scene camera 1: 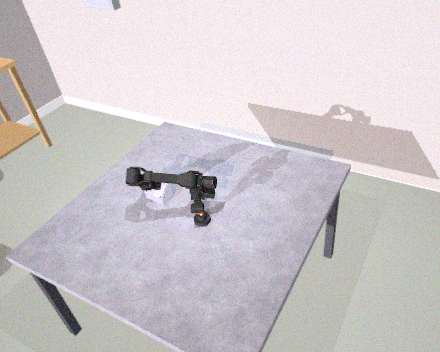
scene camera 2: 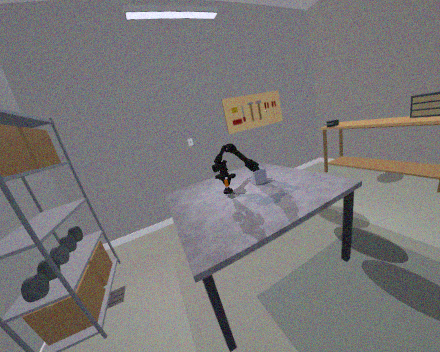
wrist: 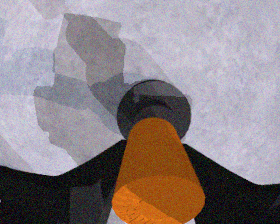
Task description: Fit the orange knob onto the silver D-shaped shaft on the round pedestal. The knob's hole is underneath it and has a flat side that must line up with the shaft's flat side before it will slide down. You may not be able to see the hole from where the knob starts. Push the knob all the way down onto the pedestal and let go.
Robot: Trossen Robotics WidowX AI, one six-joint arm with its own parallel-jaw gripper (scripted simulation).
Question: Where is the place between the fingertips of the gripper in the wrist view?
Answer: At 153, 147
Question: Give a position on a dark round pedestal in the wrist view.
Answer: At 147, 99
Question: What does the gripper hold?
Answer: An orange knob.
